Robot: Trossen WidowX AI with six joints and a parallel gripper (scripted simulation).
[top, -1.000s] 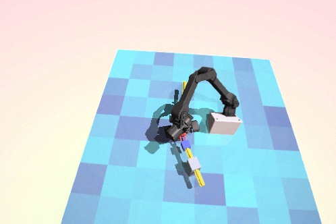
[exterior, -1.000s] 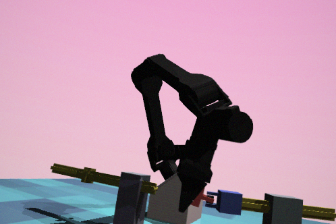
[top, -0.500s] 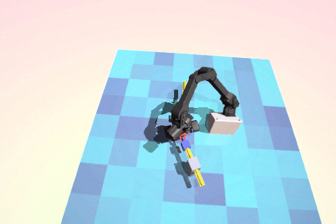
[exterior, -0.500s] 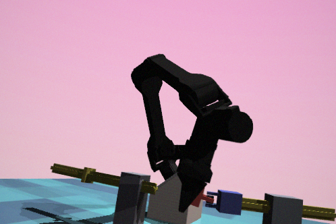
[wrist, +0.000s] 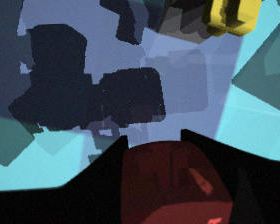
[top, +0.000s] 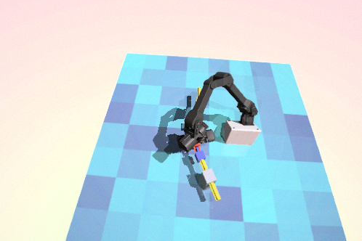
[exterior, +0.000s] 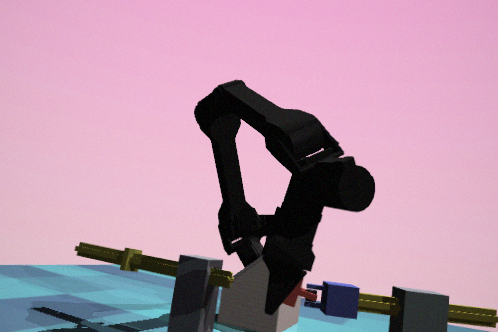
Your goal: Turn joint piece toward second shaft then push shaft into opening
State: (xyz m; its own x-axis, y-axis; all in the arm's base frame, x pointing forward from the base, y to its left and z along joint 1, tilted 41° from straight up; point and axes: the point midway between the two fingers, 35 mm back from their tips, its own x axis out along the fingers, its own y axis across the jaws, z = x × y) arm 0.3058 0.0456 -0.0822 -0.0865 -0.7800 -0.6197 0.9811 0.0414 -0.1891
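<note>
Right now the red joint piece is 2 cm to the left of my gripper tip and 4 cm above it.
</note>
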